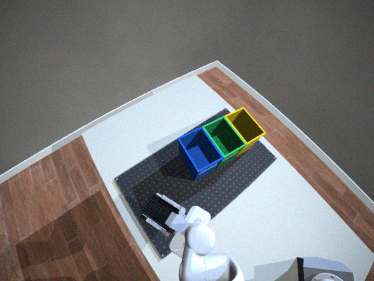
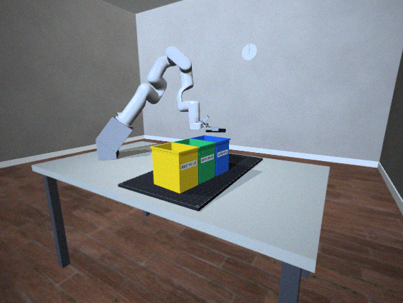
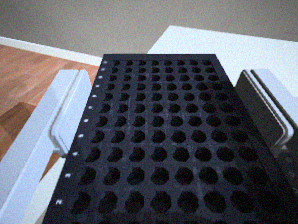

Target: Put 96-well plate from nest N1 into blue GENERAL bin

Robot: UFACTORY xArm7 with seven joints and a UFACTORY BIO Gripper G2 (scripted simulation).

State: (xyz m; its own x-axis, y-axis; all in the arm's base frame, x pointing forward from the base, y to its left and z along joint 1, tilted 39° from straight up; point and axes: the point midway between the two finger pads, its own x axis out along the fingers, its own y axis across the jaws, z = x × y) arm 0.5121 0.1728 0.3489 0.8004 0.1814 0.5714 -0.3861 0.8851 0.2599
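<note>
The blue general bin lies 13 cm ahead of my hand, 27 cm to the right of it and 10 cm below it. Also, from my hand: black 96-well plate (1 cm below); green bin (13 cm ahead, 40 cm to the right, 10 cm below); white plate nest N1 (19 cm below).
</note>
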